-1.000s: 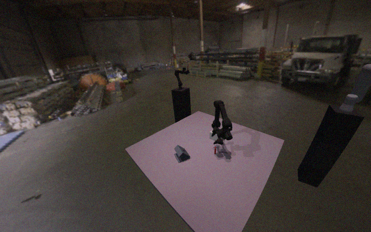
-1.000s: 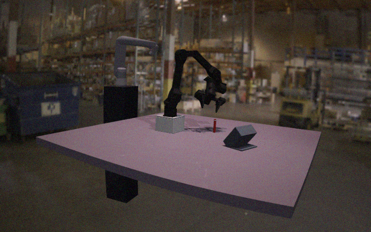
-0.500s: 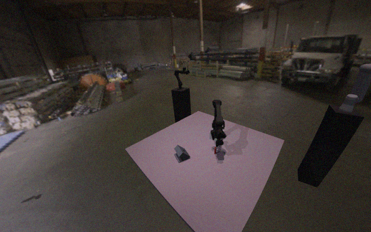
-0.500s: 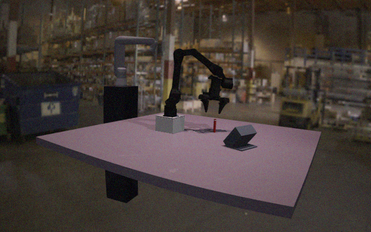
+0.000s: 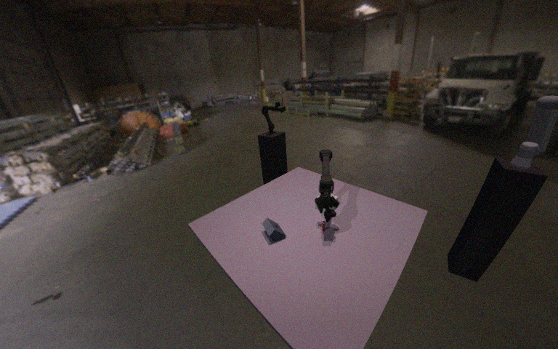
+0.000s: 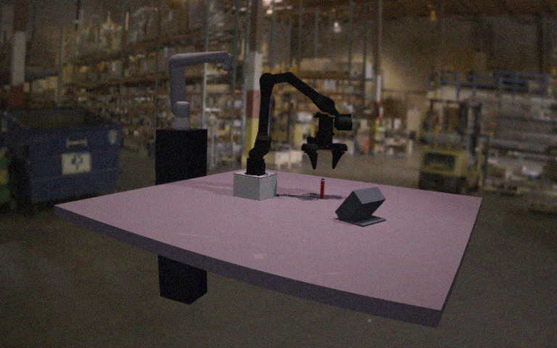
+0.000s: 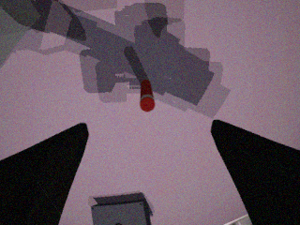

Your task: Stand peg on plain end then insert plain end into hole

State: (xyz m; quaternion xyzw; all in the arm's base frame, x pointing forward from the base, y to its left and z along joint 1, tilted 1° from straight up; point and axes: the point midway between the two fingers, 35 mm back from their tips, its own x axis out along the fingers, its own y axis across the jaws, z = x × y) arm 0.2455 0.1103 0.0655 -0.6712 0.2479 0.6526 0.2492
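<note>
Now: gripper tip 6 cm above the red peg. Also, from my gripper tip: sloped panel 26 cm to the right, 20 cm ahead, 7 cm below.
</note>
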